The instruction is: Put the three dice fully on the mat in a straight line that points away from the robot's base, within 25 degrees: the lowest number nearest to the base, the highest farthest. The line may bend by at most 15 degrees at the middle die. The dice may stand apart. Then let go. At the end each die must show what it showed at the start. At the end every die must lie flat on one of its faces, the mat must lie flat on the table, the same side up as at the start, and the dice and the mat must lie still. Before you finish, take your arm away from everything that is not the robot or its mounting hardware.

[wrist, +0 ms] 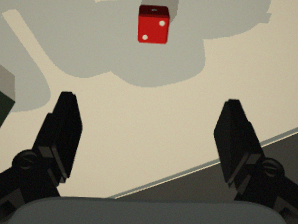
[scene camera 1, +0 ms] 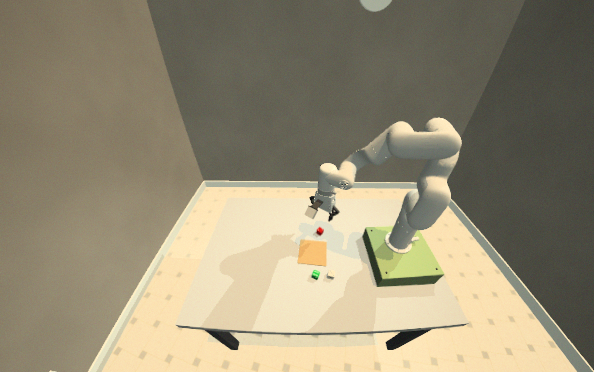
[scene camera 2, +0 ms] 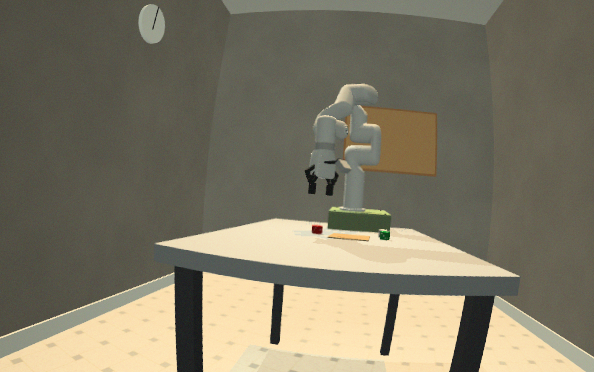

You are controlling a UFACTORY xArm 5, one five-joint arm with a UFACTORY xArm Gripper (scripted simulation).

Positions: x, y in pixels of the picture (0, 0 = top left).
Labels:
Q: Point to a red die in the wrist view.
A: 151, 28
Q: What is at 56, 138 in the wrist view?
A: My gripper.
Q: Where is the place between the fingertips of my gripper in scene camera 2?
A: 320, 194

